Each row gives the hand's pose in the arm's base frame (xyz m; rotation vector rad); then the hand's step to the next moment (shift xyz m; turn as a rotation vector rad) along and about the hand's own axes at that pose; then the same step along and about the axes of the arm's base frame.
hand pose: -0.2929 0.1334 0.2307 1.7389 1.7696 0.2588
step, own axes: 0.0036 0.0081 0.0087 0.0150 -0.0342 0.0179
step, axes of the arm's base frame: 0.0118 0.0018 -0.0034 -0.0171 0.0055 -0.0373
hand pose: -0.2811 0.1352 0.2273 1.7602 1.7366 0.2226
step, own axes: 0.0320 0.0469 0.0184 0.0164 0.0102 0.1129
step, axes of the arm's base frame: 0.0526 0.0283 0.0013 0.0715 -0.0200 -0.0872
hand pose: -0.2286 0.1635 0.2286 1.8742 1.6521 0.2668
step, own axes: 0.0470 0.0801 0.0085 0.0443 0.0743 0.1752
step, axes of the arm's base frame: 0.0798 0.0398 0.0271 0.1629 -0.0147 -0.1069
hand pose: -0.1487 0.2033 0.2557 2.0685 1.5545 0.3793
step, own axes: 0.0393 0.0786 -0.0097 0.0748 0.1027 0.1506
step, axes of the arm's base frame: 0.0701 0.0234 0.0485 0.1823 0.0143 -0.0733
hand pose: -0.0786 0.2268 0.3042 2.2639 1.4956 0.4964
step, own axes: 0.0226 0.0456 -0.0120 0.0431 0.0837 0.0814
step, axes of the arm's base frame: 0.0386 0.0059 0.0348 0.1218 0.0000 -0.0255
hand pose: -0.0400 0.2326 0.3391 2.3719 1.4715 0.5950
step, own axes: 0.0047 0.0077 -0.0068 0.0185 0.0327 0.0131
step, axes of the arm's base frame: 0.0046 0.0010 0.0103 0.0392 0.0020 0.0067
